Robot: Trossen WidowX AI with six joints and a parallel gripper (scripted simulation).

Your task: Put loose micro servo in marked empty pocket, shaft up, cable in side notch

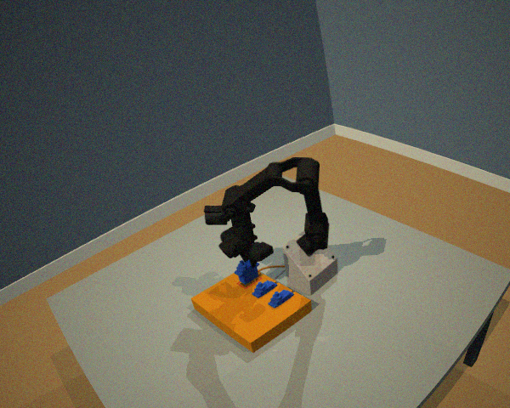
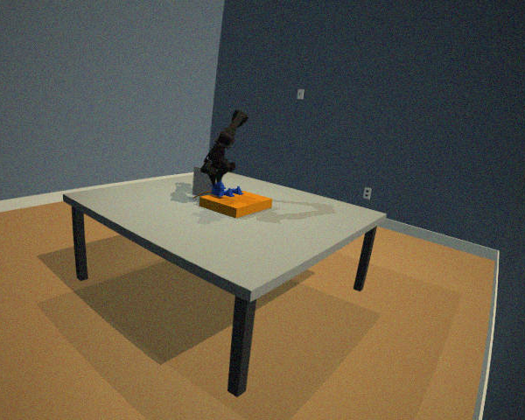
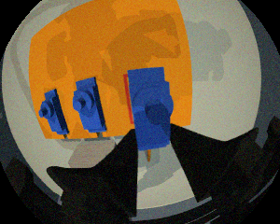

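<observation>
Right now the orange deck is 130 mm ahead of my gripper tip, 80 mm below it and 70 mm to the left of it.
</observation>
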